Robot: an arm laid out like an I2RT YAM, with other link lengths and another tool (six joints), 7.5 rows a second.
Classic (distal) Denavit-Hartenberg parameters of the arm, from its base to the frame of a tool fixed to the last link. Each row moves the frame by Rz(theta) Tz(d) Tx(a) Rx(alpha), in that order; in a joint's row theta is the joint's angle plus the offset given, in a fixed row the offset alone. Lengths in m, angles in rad.
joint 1: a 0.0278  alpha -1.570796  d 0.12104  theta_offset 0
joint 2: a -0.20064  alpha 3.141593  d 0  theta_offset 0
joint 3: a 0.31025  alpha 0  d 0  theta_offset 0.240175
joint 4: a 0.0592  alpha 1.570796  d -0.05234  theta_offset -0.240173
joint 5: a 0  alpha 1.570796  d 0.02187  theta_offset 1.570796
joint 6: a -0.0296  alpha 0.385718  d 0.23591  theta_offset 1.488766
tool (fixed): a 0  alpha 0  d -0.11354  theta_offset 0
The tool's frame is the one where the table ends.
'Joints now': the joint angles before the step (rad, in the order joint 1, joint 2, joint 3, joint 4, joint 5, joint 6). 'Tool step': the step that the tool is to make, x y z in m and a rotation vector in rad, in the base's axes. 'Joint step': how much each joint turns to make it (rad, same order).
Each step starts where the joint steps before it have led.
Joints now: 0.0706, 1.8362, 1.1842, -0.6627, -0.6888, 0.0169
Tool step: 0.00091, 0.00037, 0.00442, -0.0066, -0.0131, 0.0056
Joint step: 0.0015, -0.0077, 0.0077, -0.0076, 0.0062, -0.0076
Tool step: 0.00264, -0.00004, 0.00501, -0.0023, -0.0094, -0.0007
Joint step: 0.0000, -0.0030, 0.0138, -0.0077, 0.0030, -0.0002
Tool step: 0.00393, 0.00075, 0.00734, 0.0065, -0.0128, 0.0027
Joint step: 0.0000, 0.0014, 0.0229, -0.0091, -0.0061, -0.0014
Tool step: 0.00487, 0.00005, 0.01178, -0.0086, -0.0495, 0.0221
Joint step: -0.0015, -0.0061, 0.0307, -0.0093, 0.0046, -0.0337
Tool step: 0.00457, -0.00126, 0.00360, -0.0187, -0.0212, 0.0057
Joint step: -0.0016, 0.0076, 0.0260, -0.0091, 0.0169, -0.0169
